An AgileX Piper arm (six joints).
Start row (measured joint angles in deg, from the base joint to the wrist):
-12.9, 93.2, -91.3, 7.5, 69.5, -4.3
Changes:
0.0, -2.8, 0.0, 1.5, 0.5, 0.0
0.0, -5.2, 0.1, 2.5, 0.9, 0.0
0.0, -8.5, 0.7, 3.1, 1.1, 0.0
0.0, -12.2, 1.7, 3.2, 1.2, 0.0
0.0, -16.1, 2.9, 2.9, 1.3, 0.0
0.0, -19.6, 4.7, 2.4, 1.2, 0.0
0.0, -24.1, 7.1, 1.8, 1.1, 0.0
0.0, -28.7, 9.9, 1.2, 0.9, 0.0
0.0, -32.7, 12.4, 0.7, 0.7, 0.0
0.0, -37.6, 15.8, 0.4, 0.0, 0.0
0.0, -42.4, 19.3, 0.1, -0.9, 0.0
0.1, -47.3, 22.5, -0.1, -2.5, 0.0
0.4, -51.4, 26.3, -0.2, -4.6, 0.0
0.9, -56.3, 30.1, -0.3, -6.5, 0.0
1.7, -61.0, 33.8, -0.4, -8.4, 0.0
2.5, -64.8, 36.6, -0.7, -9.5, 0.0
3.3, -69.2, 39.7, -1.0, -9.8, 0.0
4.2, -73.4, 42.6, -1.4, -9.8, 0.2
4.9, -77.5, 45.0, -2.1, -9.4, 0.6
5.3, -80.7, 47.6, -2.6, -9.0, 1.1
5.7, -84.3, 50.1, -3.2, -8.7, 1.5
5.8, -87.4, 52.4, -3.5, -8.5, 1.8
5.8, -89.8, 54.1, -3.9, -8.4, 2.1
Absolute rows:
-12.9, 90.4, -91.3, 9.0, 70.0, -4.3
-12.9, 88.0, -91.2, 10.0, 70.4, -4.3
-12.9, 84.7, -90.6, 10.6, 70.6, -4.3
-12.9, 81.0, -89.6, 10.7, 70.7, -4.3
-12.9, 77.1, -88.4, 10.4, 70.8, -4.3
-12.9, 73.6, -86.6, 9.9, 70.7, -4.3
-12.9, 69.1, -84.2, 9.3, 70.6, -4.3
-12.9, 64.5, -81.4, 8.7, 70.4, -4.3
-12.9, 60.5, -78.9, 8.2, 70.2, -4.3
-12.9, 55.6, -75.5, 7.9, 69.5, -4.3
-12.9, 50.8, -72.0, 7.6, 68.6, -4.3
-12.8, 45.9, -68.8, 7.4, 67.0, -4.3
-12.5, 41.8, -65.0, 7.3, 64.9, -4.3
-12.0, 36.9, -61.2, 7.2, 63.0, -4.3
-11.2, 32.2, -57.5, 7.1, 61.1, -4.3
-10.4, 28.4, -54.7, 6.8, 60.0, -4.3
-9.6, 24.0, -51.6, 6.5, 59.7, -4.3
-8.7, 19.8, -48.7, 6.1, 59.7, -4.1
-8.0, 15.7, -46.3, 5.4, 60.1, -3.7
-7.6, 12.5, -43.7, 4.9, 60.5, -3.2
-7.2, 8.9, -41.2, 4.3, 60.8, -2.8
-7.1, 5.8, -38.9, 4.0, 61.0, -2.5
-7.1, 3.4, -37.2, 3.6, 61.1, -2.2

